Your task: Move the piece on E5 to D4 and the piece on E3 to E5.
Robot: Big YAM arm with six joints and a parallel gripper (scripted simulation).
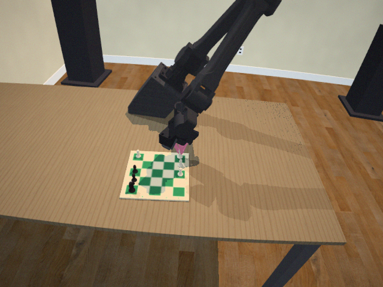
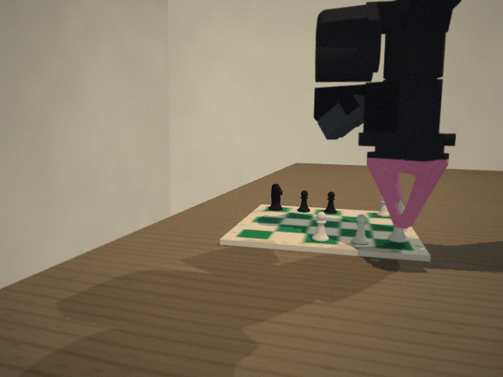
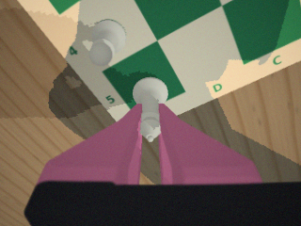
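The cream chessboard lies 100 mm ahead of my hand, 60 mm to the right of it and 30 mm below it. Also, from my hand: black knight: 180 mm ahead, 130 mm to the right, 10 mm below; then white bishop: right at my hand.
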